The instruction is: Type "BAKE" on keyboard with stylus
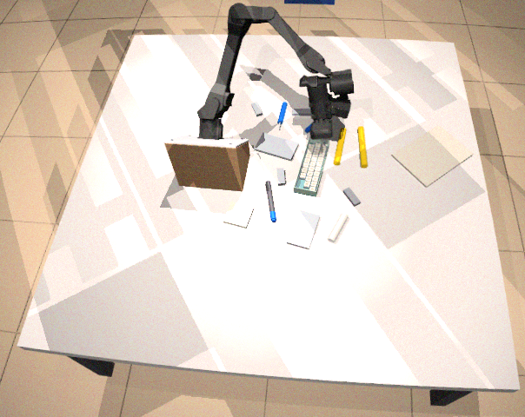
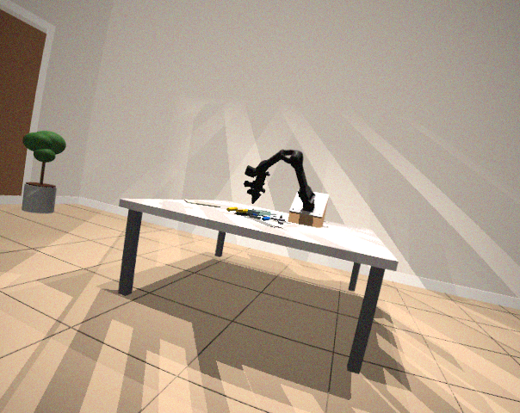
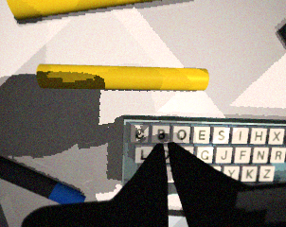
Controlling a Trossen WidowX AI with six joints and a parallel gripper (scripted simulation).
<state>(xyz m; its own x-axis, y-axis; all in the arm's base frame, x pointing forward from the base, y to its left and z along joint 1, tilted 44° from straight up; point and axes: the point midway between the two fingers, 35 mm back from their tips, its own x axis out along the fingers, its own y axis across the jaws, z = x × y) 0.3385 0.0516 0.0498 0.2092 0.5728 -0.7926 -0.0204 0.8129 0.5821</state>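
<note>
The blue stylus is 15 cm behind my gripper tip, 12 cm to the left of it and 6 cm below it. The rest, counted from my gripper tip: cream sheet 35 cm ahead, 6 cm below, 1 cm to the left; grey block 13 cm behind, 12 cm to the right, 6 cm below; white cylinder 28 cm to the right, 6 cm below, 5 cm ahead.
</note>
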